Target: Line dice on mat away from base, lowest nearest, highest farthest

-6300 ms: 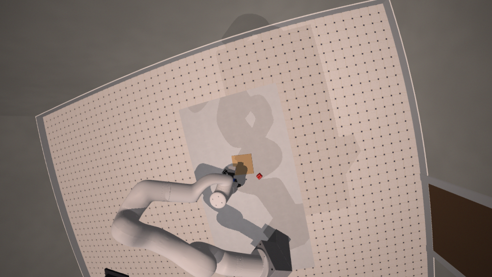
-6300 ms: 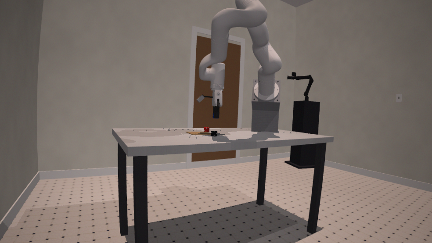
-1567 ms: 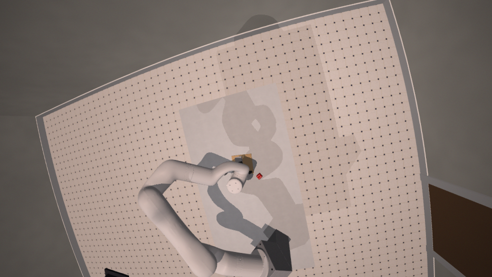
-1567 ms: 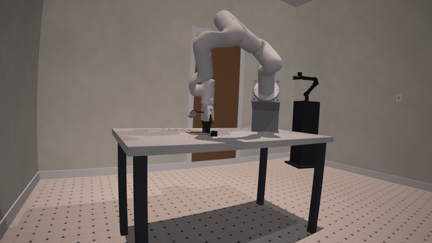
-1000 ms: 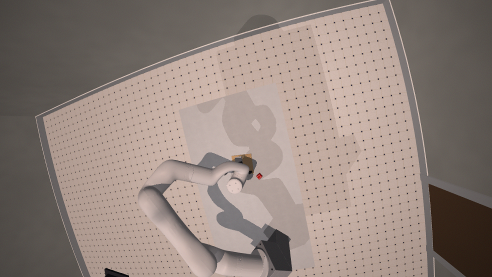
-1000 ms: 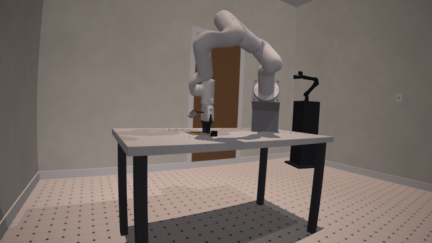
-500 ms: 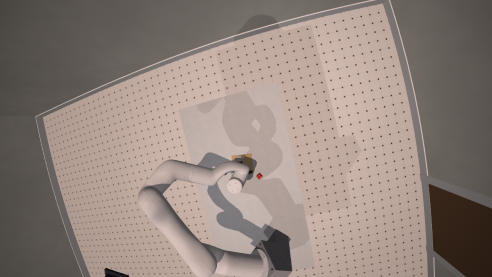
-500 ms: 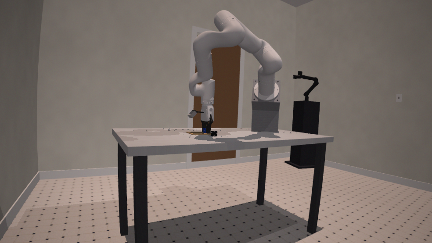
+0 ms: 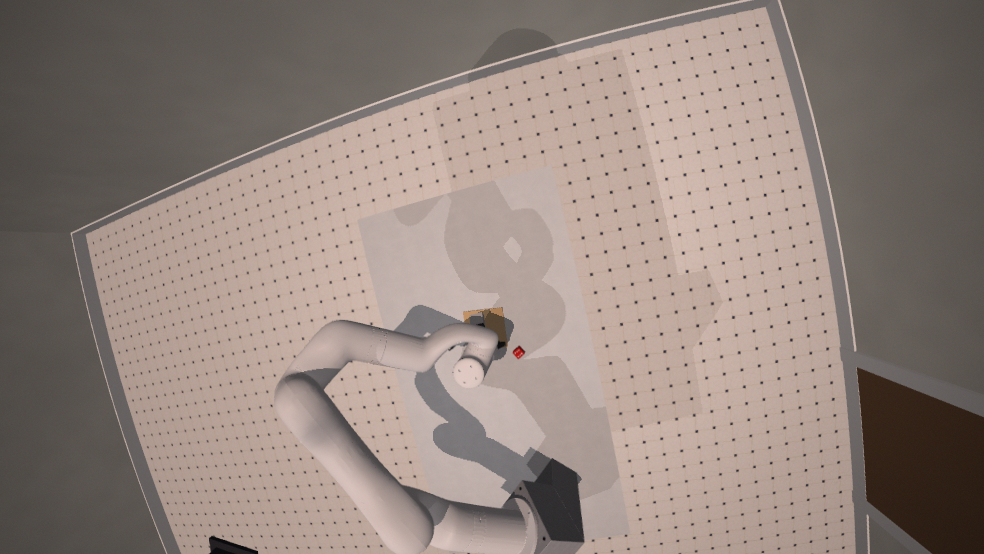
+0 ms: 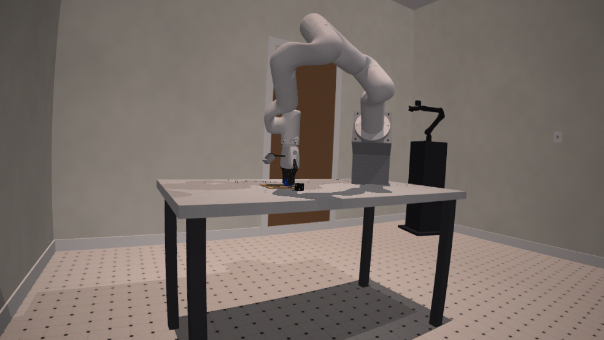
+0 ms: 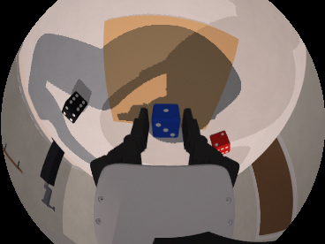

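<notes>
The blue die lies 1 cm below my hand. The rest, counted from my hand: black die (2 cm behind, 13 cm to the left, 2 cm below); then tan mat (4 cm ahead, 1 cm to the left, 3 cm below); then red die (2 cm behind, 11 cm to the right, 2 cm below).
</notes>
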